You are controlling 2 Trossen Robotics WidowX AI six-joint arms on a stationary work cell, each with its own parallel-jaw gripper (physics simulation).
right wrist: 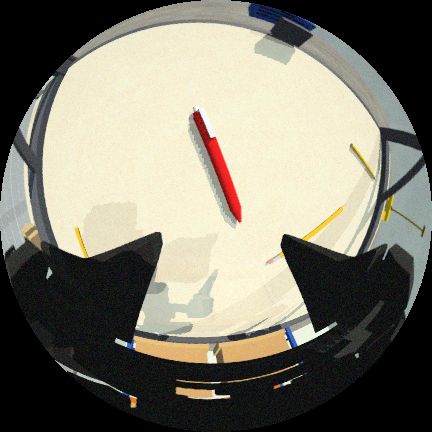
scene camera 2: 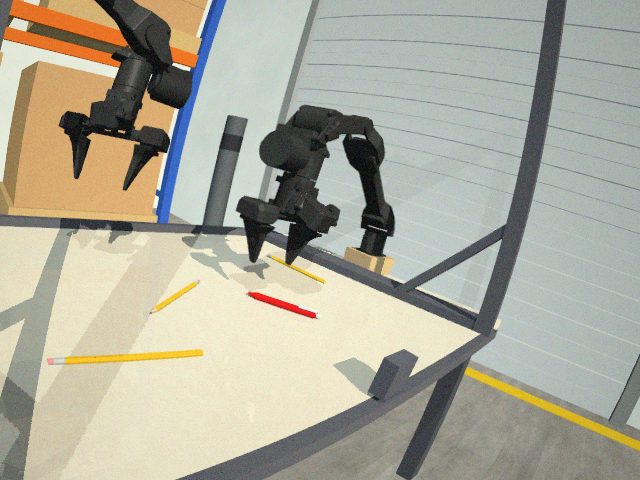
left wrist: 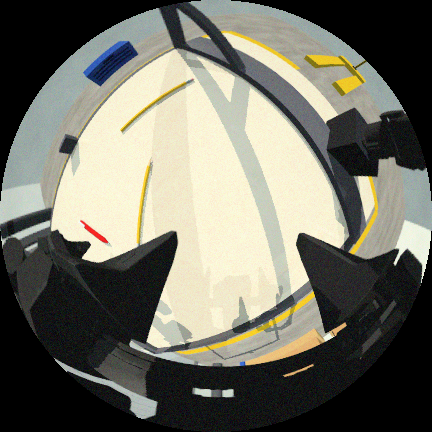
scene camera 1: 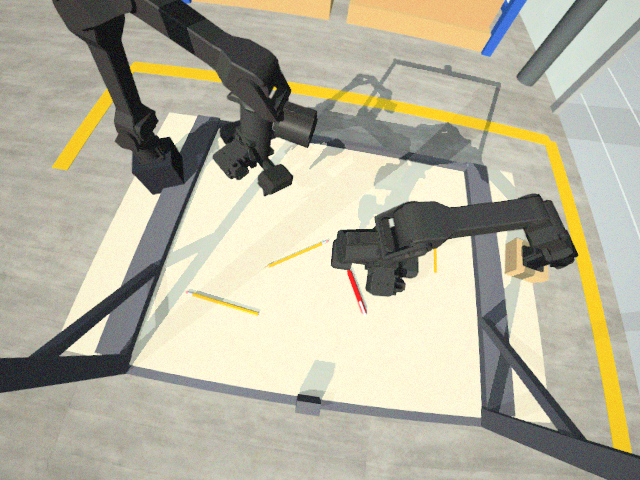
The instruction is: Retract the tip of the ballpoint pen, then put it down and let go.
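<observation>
The red ballpoint pen lies flat on the table. It has a white clip and a small grey button at one end. Its pointed end faces the right gripper in the right wrist view; whether the tip is out is too small to tell. My right gripper is open and empty, above the table close to the pen's pointed end, not touching the pen. My left gripper is open and empty, high above the table and far from the pen.
One yellow pencil lies left of the pen in scene camera 1, another farther left, and a third right, partly under the right arm. A dark block stands at the table edge.
</observation>
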